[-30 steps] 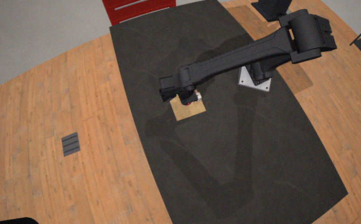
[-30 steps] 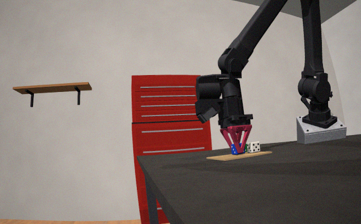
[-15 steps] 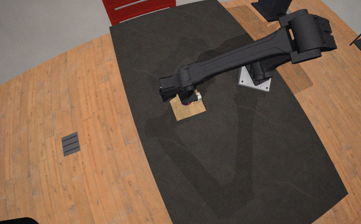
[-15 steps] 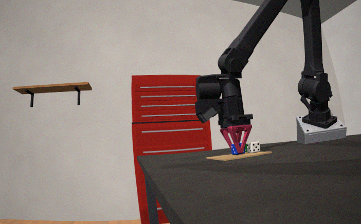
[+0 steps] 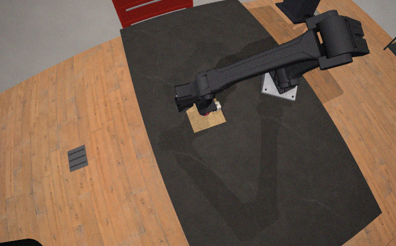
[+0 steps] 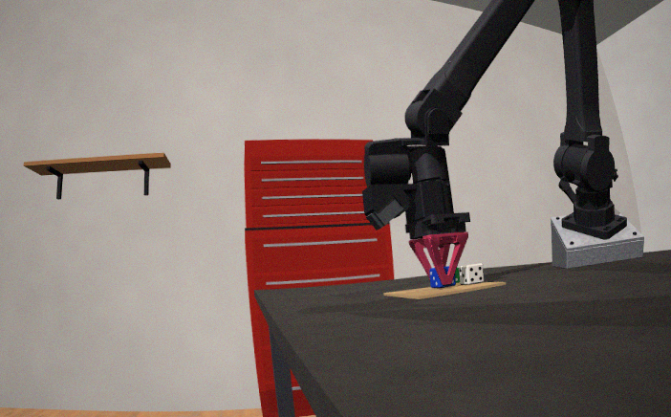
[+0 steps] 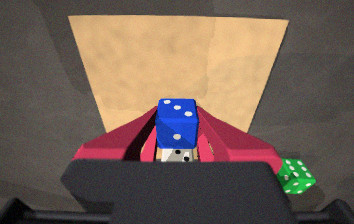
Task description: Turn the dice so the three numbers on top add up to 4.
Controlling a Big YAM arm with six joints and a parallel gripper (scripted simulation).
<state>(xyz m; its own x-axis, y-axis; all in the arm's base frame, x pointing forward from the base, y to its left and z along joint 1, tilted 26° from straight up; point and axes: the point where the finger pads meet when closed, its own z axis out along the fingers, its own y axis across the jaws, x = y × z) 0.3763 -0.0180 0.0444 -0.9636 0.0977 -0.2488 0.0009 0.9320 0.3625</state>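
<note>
The blue die is right at my hand. Also, from my hand: white die: 50 mm behind; green die: 90 mm behind, 140 mm to the right; tan mat: 20 mm below.
</note>
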